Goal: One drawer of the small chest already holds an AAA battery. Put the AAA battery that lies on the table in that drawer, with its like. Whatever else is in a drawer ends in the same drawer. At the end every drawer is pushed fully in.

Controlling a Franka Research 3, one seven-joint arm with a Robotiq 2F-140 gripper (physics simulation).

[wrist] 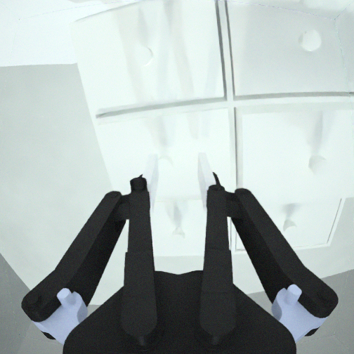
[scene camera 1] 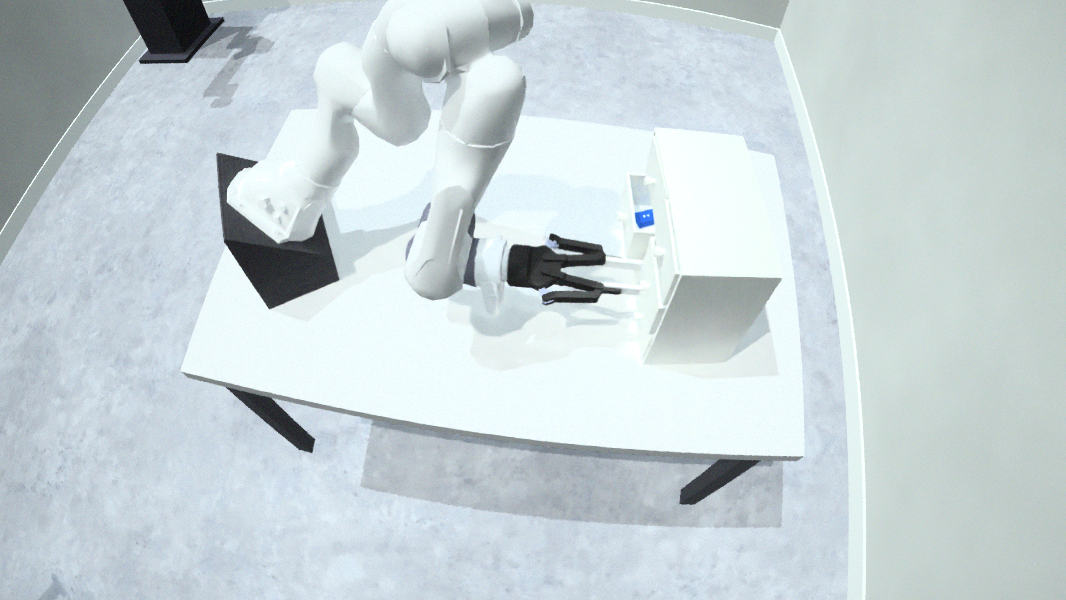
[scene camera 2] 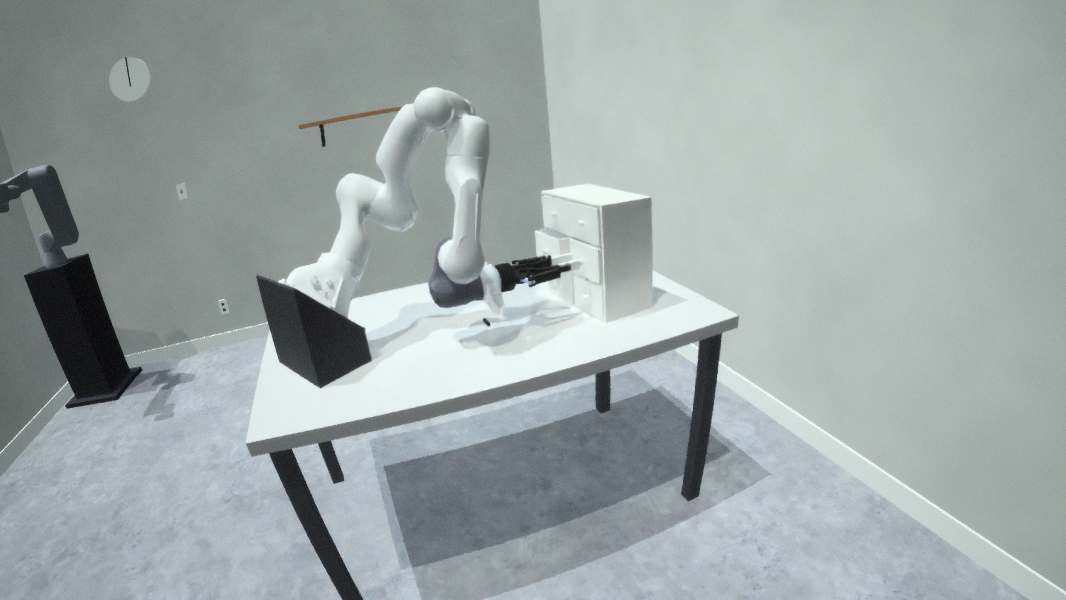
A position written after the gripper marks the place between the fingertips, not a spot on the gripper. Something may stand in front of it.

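Scene camera 1 shows the gripper (scene camera 1: 640,278) along with a small white chest (scene camera 1: 729,267) and a drawer (scene camera 1: 635,198). In scene camera 2 the gripper (scene camera 2: 576,260) appears again, as does the chest (scene camera 2: 626,218), together with a drawer (scene camera 2: 590,255) and a drawer (scene camera 2: 585,220). The wrist view takes in a drawer (wrist: 129,61), a drawer (wrist: 268,53) and the gripper (wrist: 177,164).
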